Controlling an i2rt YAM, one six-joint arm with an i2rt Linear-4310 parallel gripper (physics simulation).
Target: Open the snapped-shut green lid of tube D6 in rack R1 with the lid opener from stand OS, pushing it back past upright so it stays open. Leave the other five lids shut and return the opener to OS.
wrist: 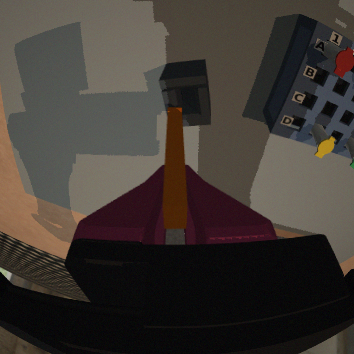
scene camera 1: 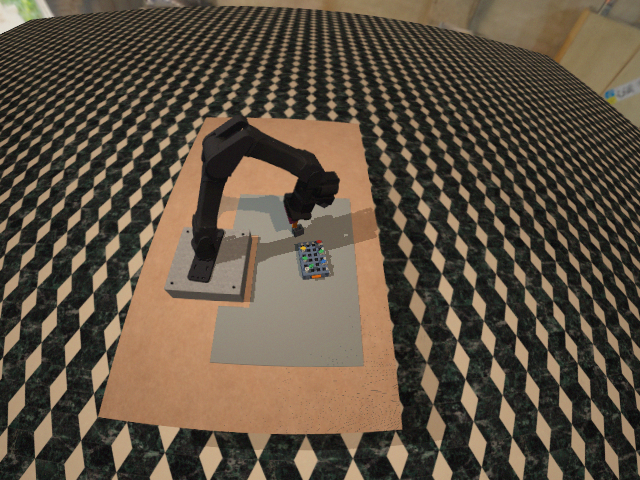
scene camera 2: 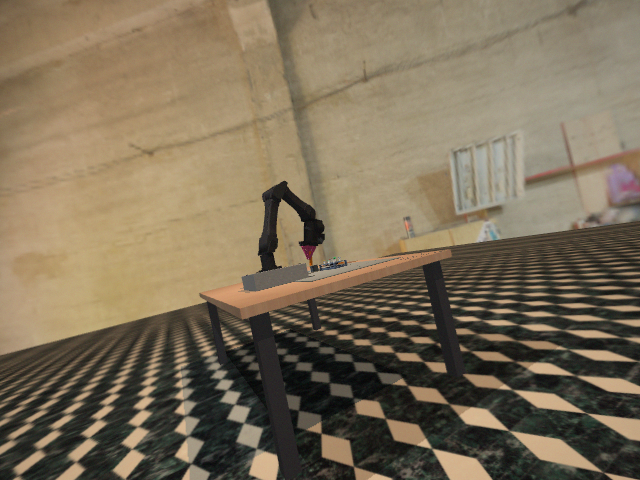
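Pixels of known places: gripper, between the fingertips: [wrist: 174,173] [scene camera 1: 291,222] [scene camera 2: 308,259]; arm's base, origin of its link: [scene camera 1: 206,254] [scene camera 2: 269,270].
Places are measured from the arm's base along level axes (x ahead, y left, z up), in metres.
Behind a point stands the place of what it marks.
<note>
My gripper [wrist: 174,173] {z 0.007, x 0.259, y 0.155 m} [scene camera 1: 295,220] {z 0.007, x 0.259, y 0.155 m} [scene camera 2: 309,251] {z 0.007, x 0.259, y 0.155 m} is shut on the orange lid opener [wrist: 174,140] {z 0.005, x 0.280, y 0.164 m} and points it straight down. The opener's tip is at the slot of the dark stand OS [wrist: 186,92] {z -0.058, x 0.276, y 0.161 m} [scene camera 1: 298,231] {z -0.034, x 0.286, y 0.148 m}. The blue rack R1 [wrist: 285,75] {z -0.056, x 0.326, y 0.106 m} [scene camera 1: 300,263] {z -0.058, x 0.305, y 0.034 m} [scene camera 2: 331,264] {z -0.041, x 0.322, y 0.015 m} stands apart from the stand, to the right in the wrist view. The wrist view shows a red lid [wrist: 345,61] {z -0.015, x 0.362, y 0.102 m} near row A and a yellow lid [wrist: 324,147] {z -0.015, x 0.309, y 0.070 m} by row D. A green lid [scene camera 1: 310,266] {z -0.010, x 0.339, y 0.000 m} sits near the rack's far end from the stand, too small to tell whether it is open or shut.
The rack and stand rest on a grey mat [scene camera 1: 290,329] {z -0.063, x 0.296, y -0.194 m} on the wooden table [scene camera 1: 166,371] {z -0.066, x -0.051, y -0.366 m}. The arm's grey base block [scene camera 1: 228,281] {z 0.001, x 0.094, y -0.086 m} stands to the left of the mat. The floor is checkered around the table.
</note>
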